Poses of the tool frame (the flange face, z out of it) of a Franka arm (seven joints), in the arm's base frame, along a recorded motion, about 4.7 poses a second.
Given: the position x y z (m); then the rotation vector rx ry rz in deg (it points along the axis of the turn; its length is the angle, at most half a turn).
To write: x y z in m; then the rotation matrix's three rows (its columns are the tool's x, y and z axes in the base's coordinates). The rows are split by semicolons. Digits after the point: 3 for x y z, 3 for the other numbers.
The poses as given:
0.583 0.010 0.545 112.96 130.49 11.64
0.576 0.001 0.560 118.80 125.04 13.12
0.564 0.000 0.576 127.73 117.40 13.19
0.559 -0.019 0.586 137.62 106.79 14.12
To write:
0.583 0.010 0.545; -0.143 0.973 0.180; 0.990 0.141 0.021; -0.005 0.181 -0.983
0.576 0.001 0.560; -0.053 0.980 0.192; 0.998 0.049 0.025; 0.015 0.193 -0.981
0.564 0.000 0.576; 0.080 0.980 0.182; 0.996 -0.086 0.025; 0.040 0.179 -0.983
0.559 -0.019 0.586; 0.242 0.953 0.183; 0.968 -0.251 0.027; 0.071 0.170 -0.983

